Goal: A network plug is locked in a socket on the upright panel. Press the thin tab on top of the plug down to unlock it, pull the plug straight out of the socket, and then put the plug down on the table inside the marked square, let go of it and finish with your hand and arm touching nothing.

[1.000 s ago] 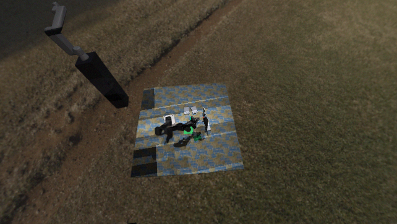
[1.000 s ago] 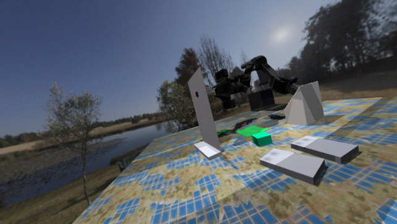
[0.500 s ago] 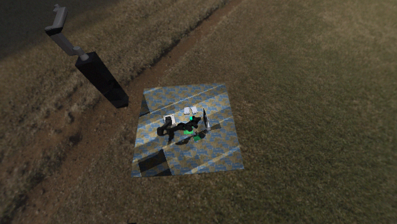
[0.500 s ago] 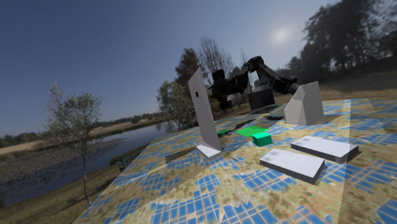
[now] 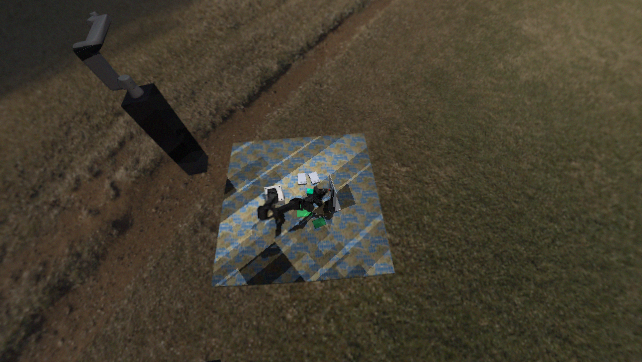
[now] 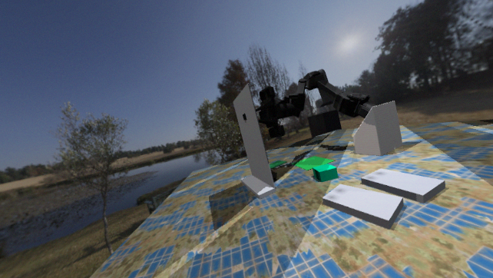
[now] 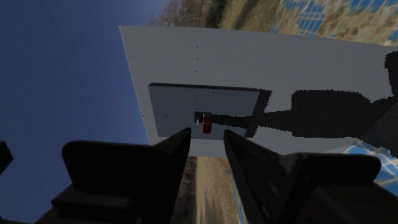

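The network plug is 20 mm ahead of my gripper tip. From my gripper tip the other things lie so: grey upright panel: 40 mm ahead, 90 mm below; marked green square: 190 mm behind, 10 mm to the right, 230 mm below.
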